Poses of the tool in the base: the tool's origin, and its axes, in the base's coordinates. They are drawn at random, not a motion.
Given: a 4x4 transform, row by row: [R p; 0 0 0 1], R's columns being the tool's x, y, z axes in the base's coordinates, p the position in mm. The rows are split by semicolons.
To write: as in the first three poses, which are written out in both.
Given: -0.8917 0.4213 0.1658 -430.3; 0.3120 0.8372 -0.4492 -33.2; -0.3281 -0.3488 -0.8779 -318.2; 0 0 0 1
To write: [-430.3 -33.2 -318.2 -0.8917 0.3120 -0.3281 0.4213 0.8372 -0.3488]
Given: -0.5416 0.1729 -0.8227 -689.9; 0.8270 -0.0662 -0.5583 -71.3; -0.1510 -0.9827 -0.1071 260.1; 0 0 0 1
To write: [-689.9 -71.3 260.1 -0.5416 0.8270 -0.1510 0.1729 -0.0662 -0.9827]
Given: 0.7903 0.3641 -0.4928 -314.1; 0.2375 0.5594 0.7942 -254.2; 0.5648 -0.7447 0.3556 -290.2; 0 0 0 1
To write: [-314.1 -254.2 -290.2 0.7903 0.2375 0.5648 0.3641 0.5594 -0.7447]
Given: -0.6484 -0.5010 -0.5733 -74.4; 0.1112 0.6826 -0.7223 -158.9; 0.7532 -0.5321 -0.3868 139.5; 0 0 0 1
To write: [-74.4 -158.9 139.5 -0.6484 0.1112 0.7532 -0.5010 0.6826 -0.5321]
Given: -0.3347 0.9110 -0.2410 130.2; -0.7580 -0.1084 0.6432 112.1; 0.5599 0.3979 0.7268 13.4; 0 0 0 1
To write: [130.2 112.1 13.4 -0.3347 -0.7580 0.5599 0.9110 -0.1084 0.3979]
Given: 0.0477 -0.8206 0.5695 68.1; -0.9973 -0.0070 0.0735 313.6; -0.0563 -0.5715 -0.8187 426.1; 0 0 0 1
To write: [68.1 313.6 426.1 0.0477 -0.9973 -0.0563 -0.8206 -0.0070 -0.5715]
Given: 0.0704 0.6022 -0.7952 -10.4; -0.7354 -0.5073 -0.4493 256.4; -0.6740 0.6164 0.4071 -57.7; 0 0 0 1
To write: [-10.4 256.4 -57.7 0.0704 -0.7354 -0.6740 0.6022 -0.5073 0.6164]
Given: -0.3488 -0.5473 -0.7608 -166.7; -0.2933 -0.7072 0.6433 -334.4; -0.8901 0.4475 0.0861 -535.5; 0 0 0 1
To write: [-166.7 -334.4 -535.5 -0.3488 -0.2933 -0.8901 -0.5473 -0.7072 0.4475]
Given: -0.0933 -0.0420 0.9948 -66.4; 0.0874 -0.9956 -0.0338 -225.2; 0.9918 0.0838 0.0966 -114.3; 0 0 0 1
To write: [-66.4 -225.2 -114.3 -0.0933 0.0874 0.9918 -0.0420 -0.9956 0.0838]
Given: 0.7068 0.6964 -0.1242 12.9; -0.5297 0.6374 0.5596 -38.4; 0.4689 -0.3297 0.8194 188.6; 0 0 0 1
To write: [12.9 -38.4 188.6 0.7068 -0.5297 0.4689 0.6964 0.6374 -0.3297]
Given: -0.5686 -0.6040 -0.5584 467.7; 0.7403 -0.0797 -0.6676 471.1; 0.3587 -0.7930 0.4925 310.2; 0 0 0 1
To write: [467.7 471.1 310.2 -0.5686 0.7403 0.3587 -0.6040 -0.0797 -0.7930]
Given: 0.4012 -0.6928 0.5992 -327.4; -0.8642 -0.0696 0.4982 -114.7; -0.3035 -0.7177 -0.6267 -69.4; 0 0 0 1
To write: [-327.4 -114.7 -69.4 0.4012 -0.8642 -0.3035 -0.6928 -0.0696 -0.7177]
